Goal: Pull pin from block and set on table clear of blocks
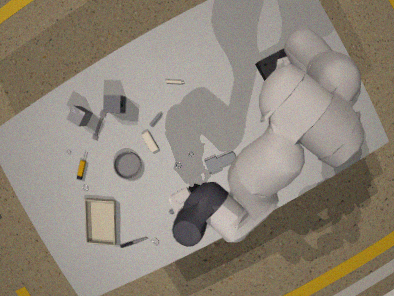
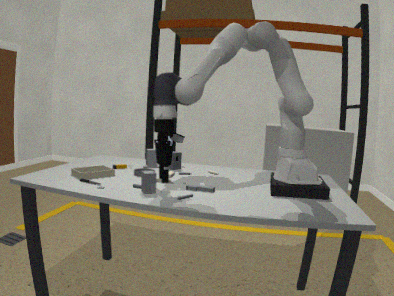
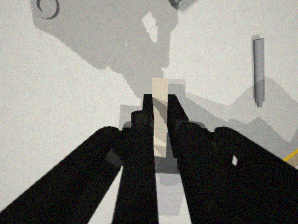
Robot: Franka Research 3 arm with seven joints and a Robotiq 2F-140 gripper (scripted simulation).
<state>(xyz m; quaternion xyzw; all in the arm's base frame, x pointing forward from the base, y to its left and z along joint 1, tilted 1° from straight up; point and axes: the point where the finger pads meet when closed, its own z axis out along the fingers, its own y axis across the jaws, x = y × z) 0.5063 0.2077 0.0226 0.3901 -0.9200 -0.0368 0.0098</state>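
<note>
The cream pin is 30 mm below my hand and 10 mm to the left of it. Also, from my hand: short grey pin: 100 mm ahead, 60 mm below, 10 mm to the left; grey block: 40 mm to the left, 40 mm ahead, 20 mm below; grey rod: 100 mm behind, 80 mm to the left, 60 mm below.
</note>
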